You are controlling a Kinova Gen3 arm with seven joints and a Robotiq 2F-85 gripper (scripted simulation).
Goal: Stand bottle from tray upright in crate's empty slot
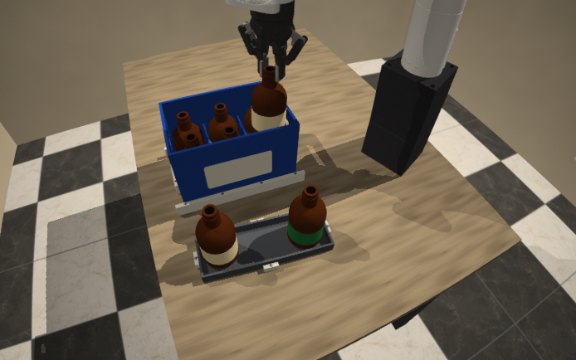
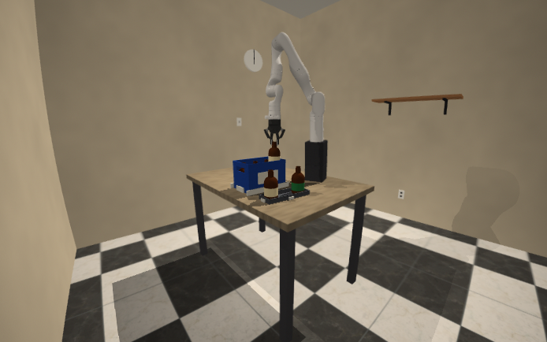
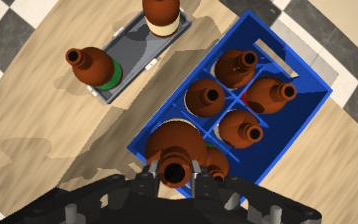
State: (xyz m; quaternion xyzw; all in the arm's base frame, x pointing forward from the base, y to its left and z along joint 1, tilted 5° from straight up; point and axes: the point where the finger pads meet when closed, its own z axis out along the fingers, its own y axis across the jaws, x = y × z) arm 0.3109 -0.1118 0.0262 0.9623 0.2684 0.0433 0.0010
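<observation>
Now: the blue crate 9 cm ahead of my hand, 5 cm to the right of it and 20 cm below it. The rest, counted from my hand: dark grey tray (12 cm ahead, 19 cm to the left, 27 cm below).
</observation>
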